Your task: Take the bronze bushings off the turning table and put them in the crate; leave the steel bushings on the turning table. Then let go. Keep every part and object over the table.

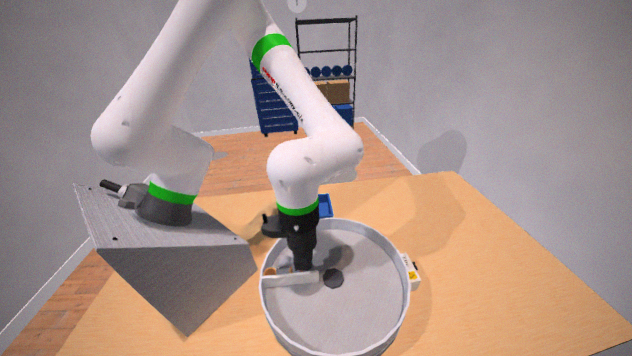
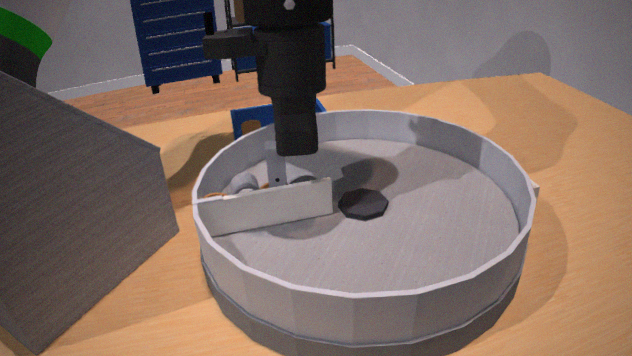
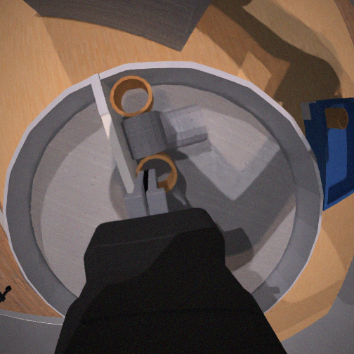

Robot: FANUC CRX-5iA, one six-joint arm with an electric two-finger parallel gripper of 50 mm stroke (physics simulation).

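Frame: origin at the arm's base, x ahead, y left, z up, level; centimetres.
Seen in the pictures: gripper, fingertip midpoint: (image 1: 297,272) (image 2: 278,193); arm's base, origin of the base link: (image 1: 164,215).
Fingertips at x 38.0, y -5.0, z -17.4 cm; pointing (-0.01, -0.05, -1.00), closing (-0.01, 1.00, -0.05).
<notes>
Offsets run from my fingertips to a thing's top centre. "spot": to the spot under its first point.
The turning table @[dx +10.6, dy +0.3, dz -2.6 cm] (image 1: 360,315) (image 2: 375,260) (image 3: 60,200) is a grey walled disc. My gripper (image 3: 147,180) (image 2: 277,181) is low over it, shut on the near wall of a bronze bushing (image 3: 173,172); the fingertips hide the pinched part. A second bronze bushing @[dx -8.0, dy -0.4, dz +0.1 cm] (image 3: 115,97) (image 1: 270,271) (image 2: 214,195) stands upright by the fence and the disc's wall. Between the two bronze bushings is a dark steel bushing (image 3: 144,135), with a lighter steel bushing (image 3: 186,127) lying beside it. The blue crate @[dx +0.7, dy +34.2, dz -3.7 cm] (image 1: 325,205) (image 3: 337,165) holds a bronze bushing @[dx -5.1, dy +33.4, dz -4.4 cm] (image 3: 336,118) (image 2: 251,126).
A pale fence @[spot: dx -1.6, dy -2.1, dz -0.1 cm] (image 1: 290,279) (image 2: 270,207) (image 3: 117,150) reaches inward from the disc's wall beside the bushings. A dark octagonal hub @[dx +10.6, dy +0.3, dz -2.6 cm] (image 1: 333,278) (image 2: 363,204) sits at the disc's middle. The grey robot pedestal (image 1: 175,280) (image 2: 75,210) is at the left. A small labelled box @[spot: dx +34.2, dy +1.7, dz -2.9 cm] (image 1: 411,273) touches the disc's outside.
</notes>
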